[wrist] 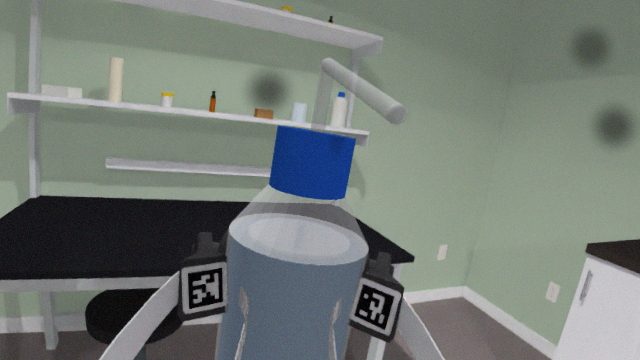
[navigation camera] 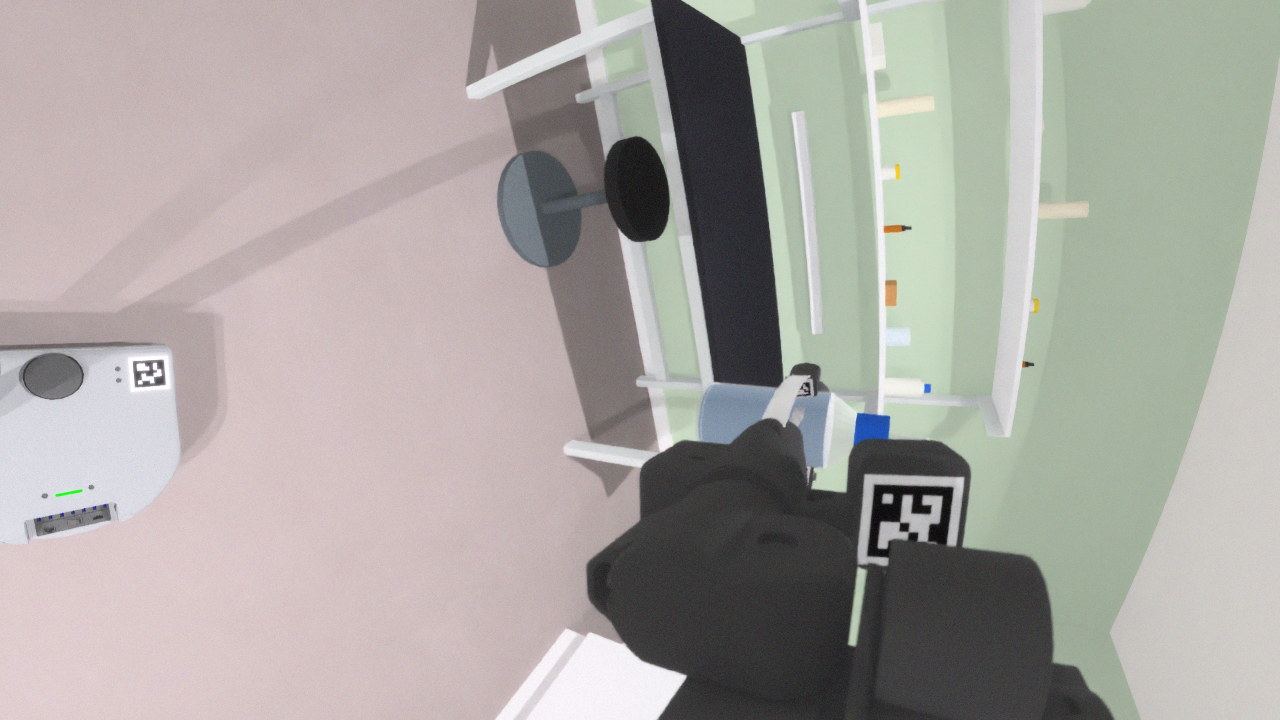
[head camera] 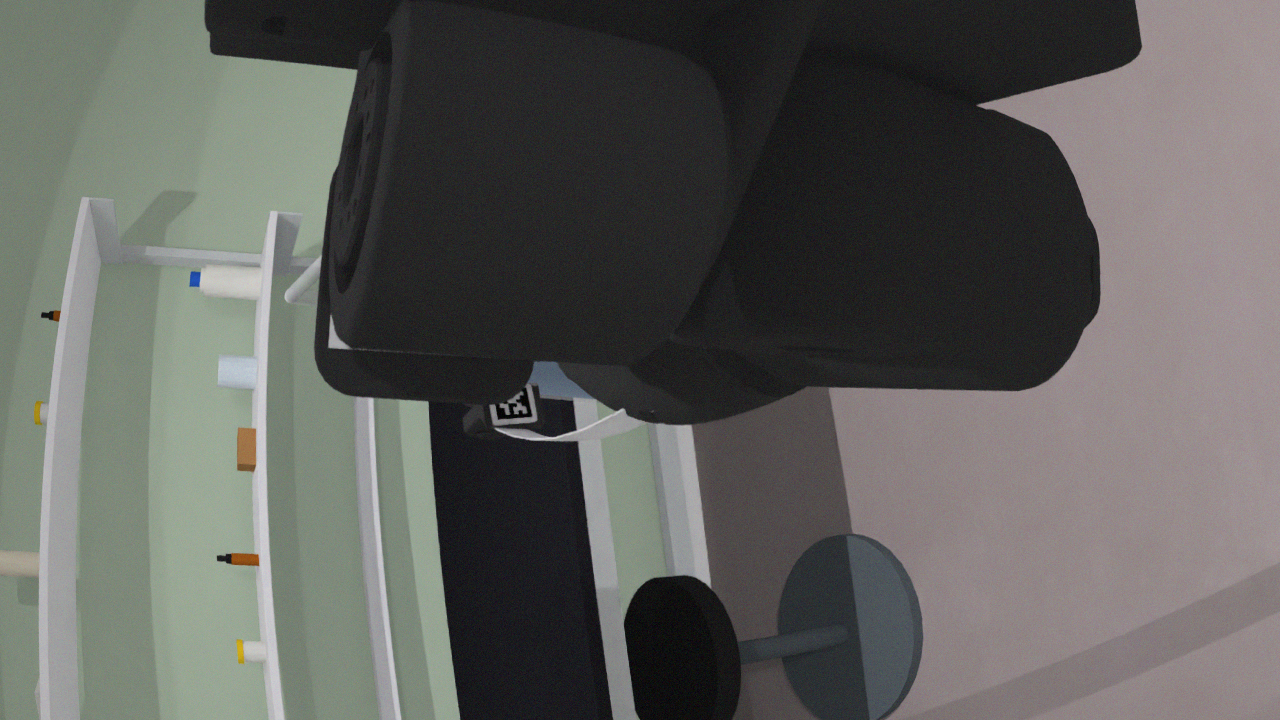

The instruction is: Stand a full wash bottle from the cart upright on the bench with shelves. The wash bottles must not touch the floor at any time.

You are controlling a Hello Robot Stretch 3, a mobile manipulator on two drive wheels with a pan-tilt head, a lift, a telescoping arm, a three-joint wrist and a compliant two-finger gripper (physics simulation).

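Seen in the pictures: robot's base, link origin: [navigation camera: 56, 374].
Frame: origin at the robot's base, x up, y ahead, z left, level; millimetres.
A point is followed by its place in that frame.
My gripper [navigation camera: 808, 429] @[x 1178, y -20, z -418 mm] [wrist: 294, 250] @[x 1178, y -20, z -418 mm] is shut on a wash bottle [head camera: 554, 377] @[x 1165, y 2, z -360 mm] [navigation camera: 742, 416] @[x 1139, y -9, z -353 mm] [wrist: 295, 245] with a blue cap, a bent spout and blue-grey liquid inside. The fingers press on both sides of its body. The bottle is roughly upright in the air, slightly tilted in the wrist view, and its bottom is out of that view. The bench [head camera: 519, 555] @[x 762, y 315, z -1418 mm] [navigation camera: 729, 205] @[x 762, y 455, z -1411 mm] [wrist: 125, 230] has a black top and lies beyond the bottle, lower than its cap. In the head camera view my wrist hides most of the bottle. I cannot make out the cart.
A round black stool [head camera: 680, 649] [navigation camera: 637, 188] [wrist: 127, 315] stands at the bench's front. Shelves [head camera: 261, 465] [navigation camera: 879, 268] [wrist: 195, 113] with small bottles and boxes rise above the bench. A white cabinet [wrist: 600, 305] with a dark top stands at the right in the wrist view.
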